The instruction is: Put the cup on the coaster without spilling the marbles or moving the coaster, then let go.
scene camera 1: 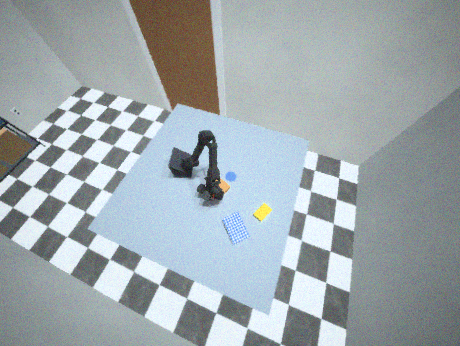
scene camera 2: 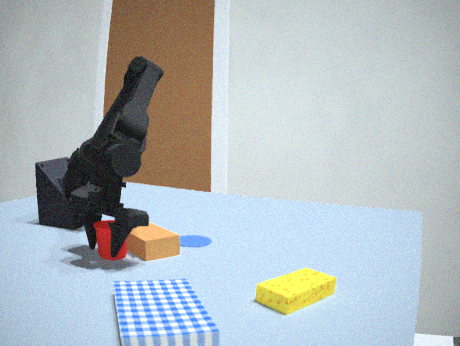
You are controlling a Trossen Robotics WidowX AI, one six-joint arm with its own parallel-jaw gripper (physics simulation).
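Frame: origin at the arm's base, x ahead, y left, z up, level; millimetres.
Seen in the pictures: gripper, fingertip midpoint: (scene camera 1: 210, 197) (scene camera 2: 102, 253); arm's base, link origin: (scene camera 1: 184, 165) (scene camera 2: 70, 188).
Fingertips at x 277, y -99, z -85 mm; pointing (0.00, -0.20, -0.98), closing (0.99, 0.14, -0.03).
Pixels of each thing's top centre, then the offset from my fingertips to it.
- red cup, top centre: (scene camera 2: 109, 224) (scene camera 1: 211, 191) 2 mm back, 28 mm left, 55 mm up
- flat blue disc, top centre: (scene camera 2: 192, 240) (scene camera 1: 230, 176) 47 mm ahead, 225 mm left, 8 mm down
- orange block, top centre: (scene camera 2: 147, 230) (scene camera 1: 220, 184) 22 mm ahead, 112 mm left, 31 mm up
- blue-and-white checked cloth-like slab, top centre: (scene camera 2: 158, 304) (scene camera 1: 235, 227) 260 mm ahead, 100 mm right, 13 mm up
- yellow sponge, top centre: (scene camera 2: 298, 281) (scene camera 1: 262, 211) 376 mm ahead, 82 mm left, 18 mm up
A red cup (scene camera 1: 213, 196) (scene camera 2: 104, 241) stands upright on the blue table top, left of the orange block in the scene camera 2 view. My gripper (scene camera 1: 211, 195) (scene camera 2: 104, 250) points down around it, one finger on each side, and is shut on the cup. The near finger covers part of the cup's front, and in the scene camera 1 view the gripper hides most of it. No marbles can be made out inside. The coaster, a flat blue disc (scene camera 1: 230, 176) (scene camera 2: 196, 241), lies on the table behind and right of the block, apart from the cup.
An orange block (scene camera 1: 224, 186) (scene camera 2: 161, 243) sits right beside the cup, between it and the coaster. A blue-and-white checked cloth-like slab (scene camera 1: 235, 228) (scene camera 2: 162, 307) lies toward the front. A yellow sponge (scene camera 1: 262, 212) (scene camera 2: 296, 290) lies to its right.
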